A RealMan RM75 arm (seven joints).
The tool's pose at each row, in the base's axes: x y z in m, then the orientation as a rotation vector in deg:
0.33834 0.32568 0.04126 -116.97 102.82 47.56
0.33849 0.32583 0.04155 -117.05 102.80 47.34
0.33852 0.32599 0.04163 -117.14 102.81 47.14
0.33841 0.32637 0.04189 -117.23 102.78 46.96
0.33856 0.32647 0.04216 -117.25 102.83 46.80
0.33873 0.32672 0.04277 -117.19 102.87 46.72
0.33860 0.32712 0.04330 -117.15 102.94 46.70
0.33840 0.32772 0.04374 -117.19 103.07 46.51
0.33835 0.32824 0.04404 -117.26 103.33 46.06
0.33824 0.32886 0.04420 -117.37 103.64 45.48
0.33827 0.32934 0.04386 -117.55 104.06 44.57
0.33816 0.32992 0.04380 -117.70 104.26 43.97
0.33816 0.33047 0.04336 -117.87 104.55 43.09
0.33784 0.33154 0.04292 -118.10 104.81 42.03
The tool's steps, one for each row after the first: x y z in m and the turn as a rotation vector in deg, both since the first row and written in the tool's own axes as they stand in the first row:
-0.00029 -0.00013 -0.00018 0.10 0.11 -0.07
-0.00046 -0.00017 -0.00015 0.17 0.24 -0.12
-0.00092 -0.00010 -0.00012 0.23 0.34 -0.20
-0.00116 -0.00022 -0.00031 0.31 0.43 -0.20
-0.00171 -0.00034 -0.00068 0.39 0.43 -0.17
-0.00236 -0.00020 -0.00084 0.41 0.45 -0.12
-0.00311 -0.00005 -0.00080 0.48 0.60 -0.08
-0.00371 -0.00005 -0.00073 0.66 0.91 0.00
-0.00431 -0.00002 -0.00048 0.89 1.31 0.07
-0.00449 -0.00019 0.00006 1.25 1.92 0.14
-0.00492 -0.00019 0.00046 1.49 2.31 0.13
-0.00510 -0.00035 0.00113 1.87 2.85 0.13
-0.00571 -0.00030 0.00216 2.32 3.48 0.07

